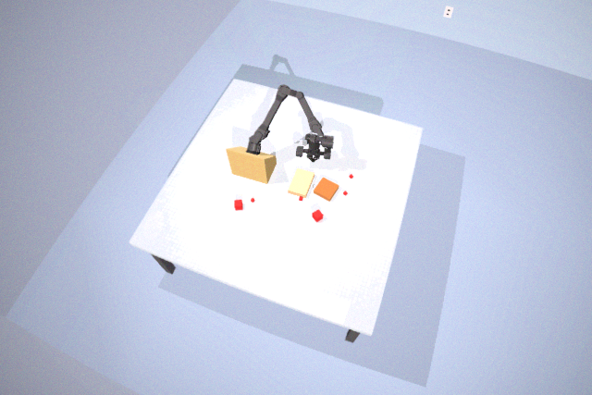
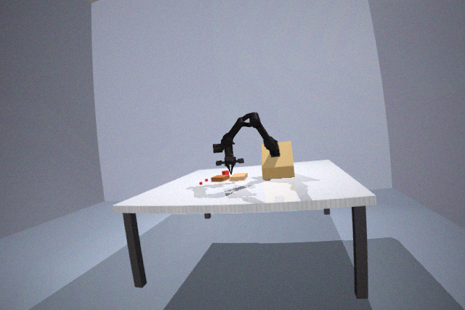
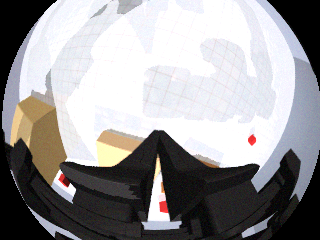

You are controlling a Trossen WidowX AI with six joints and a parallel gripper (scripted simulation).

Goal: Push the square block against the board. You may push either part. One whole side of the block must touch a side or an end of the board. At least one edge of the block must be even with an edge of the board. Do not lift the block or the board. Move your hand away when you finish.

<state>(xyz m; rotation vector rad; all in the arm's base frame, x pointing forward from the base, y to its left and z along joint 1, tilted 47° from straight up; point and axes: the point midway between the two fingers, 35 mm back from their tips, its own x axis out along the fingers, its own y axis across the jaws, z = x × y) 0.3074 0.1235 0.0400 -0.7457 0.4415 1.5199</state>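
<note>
Now: the board 13 cm to the right of my gripper tip, 4 cm below it and 3 cm behind it. Round my gripper tip: square block 13 cm to the right, 11 cm ahead, 4 cm below.
</note>
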